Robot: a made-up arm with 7 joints. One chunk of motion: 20 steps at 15 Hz.
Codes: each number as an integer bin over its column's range. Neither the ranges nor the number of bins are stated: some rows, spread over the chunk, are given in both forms.
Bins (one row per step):
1: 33 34 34 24 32 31 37
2: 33 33 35 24 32 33 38
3: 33 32 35 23 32 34 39
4: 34 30 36 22 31 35 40
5: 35 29 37 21 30 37 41
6: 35 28 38 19 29 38 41
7: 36 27 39 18 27 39 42
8: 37 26 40 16 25 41 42
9: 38 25 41 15 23 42 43
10: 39 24 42 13 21 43 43
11: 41 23 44 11 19 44 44
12: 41 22 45 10 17 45 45
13: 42 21 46 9 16 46 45
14: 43 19 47 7 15 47 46
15: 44 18 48 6 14 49 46
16: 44 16 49 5 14 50 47
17: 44 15 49 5 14 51 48
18: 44 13 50 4 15 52 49
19: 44 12 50 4 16 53 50
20: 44 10 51 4 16 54 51
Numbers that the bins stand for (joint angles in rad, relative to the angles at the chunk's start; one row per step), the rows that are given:
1: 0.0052 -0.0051 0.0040 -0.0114 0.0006 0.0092 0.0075
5: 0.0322 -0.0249 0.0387 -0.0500 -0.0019 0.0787 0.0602
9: 0.0727 -0.0408 0.0851 -0.1271 -0.0108 0.1367 0.0865
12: 0.1132 -0.0527 0.1314 -0.1914 -0.0184 0.1714 0.1129
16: 0.1537 -0.0765 0.1778 -0.2557 -0.0222 0.2294 0.1392
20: 0.1537 -0.1003 0.2010 -0.2686 -0.0197 0.2757 0.1919
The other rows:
2: 0.0052 -0.0090 0.0156 -0.0114 0.0006 0.0324 0.0206
3: 0.0052 -0.0130 0.0156 -0.0243 0.0006 0.0440 0.0338
4: 0.0187 -0.0210 0.0271 -0.0371 -0.0006 0.0556 0.0470
6: 0.0322 -0.0289 0.0503 -0.0757 -0.0032 0.0903 0.0602
7: 0.0457 -0.0329 0.0619 -0.0886 -0.0057 0.1019 0.0733
8: 0.0592 -0.0368 0.0735 -0.1143 -0.0083 0.1251 0.0733
10: 0.0862 -0.0448 0.0967 -0.1529 -0.0133 0.1483 0.0865
11: 0.1132 -0.0487 0.1198 -0.1786 -0.0159 0.1598 0.0997
13: 0.1267 -0.0567 0.1430 -0.2043 -0.0197 0.1830 0.1129
14: 0.1402 -0.0646 0.1546 -0.2300 -0.0210 0.1946 0.1260
15: 0.1537 -0.0686 0.1662 -0.2429 -0.0222 0.2178 0.1260
17: 0.1537 -0.0805 0.1778 -0.2557 -0.0222 0.2410 0.1524
18: 0.1537 -0.0884 0.1894 -0.2686 -0.0210 0.2525 0.1656
19: 0.1537 -0.0924 0.1894 -0.2686 -0.0197 0.2641 0.1787

